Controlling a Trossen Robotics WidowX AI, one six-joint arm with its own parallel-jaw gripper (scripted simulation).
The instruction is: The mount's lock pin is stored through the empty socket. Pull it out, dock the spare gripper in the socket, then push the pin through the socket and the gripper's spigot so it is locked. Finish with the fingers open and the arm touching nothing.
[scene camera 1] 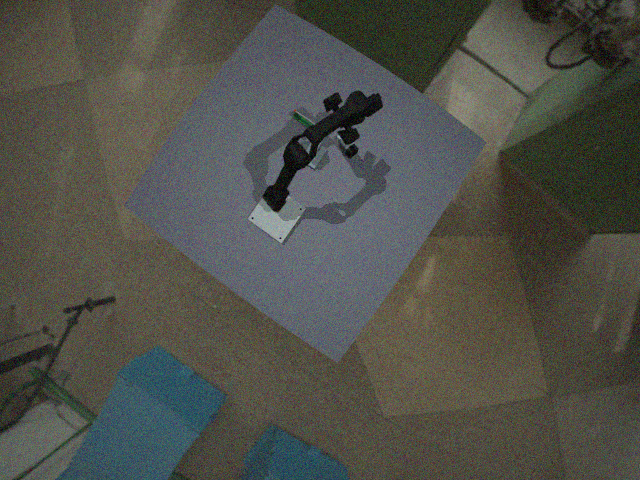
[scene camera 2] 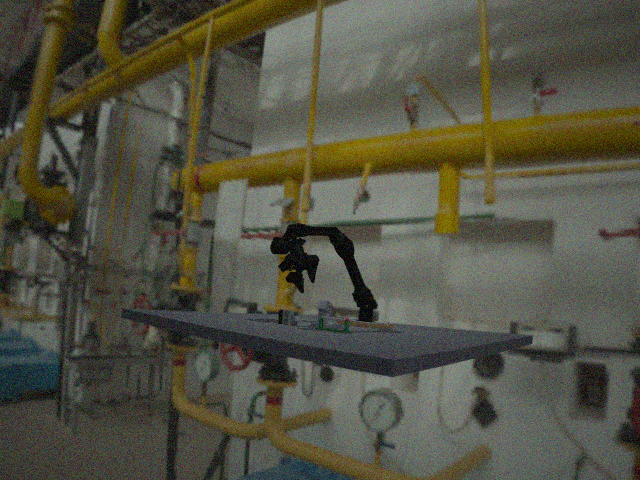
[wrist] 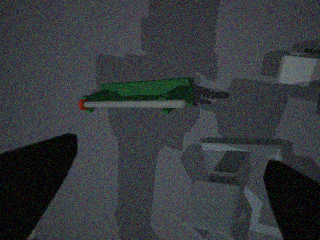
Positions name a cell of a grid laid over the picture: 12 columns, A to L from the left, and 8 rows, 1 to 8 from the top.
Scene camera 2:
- my gripper: F5
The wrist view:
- my gripper: G6
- lock pin: D4
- green mount: G3
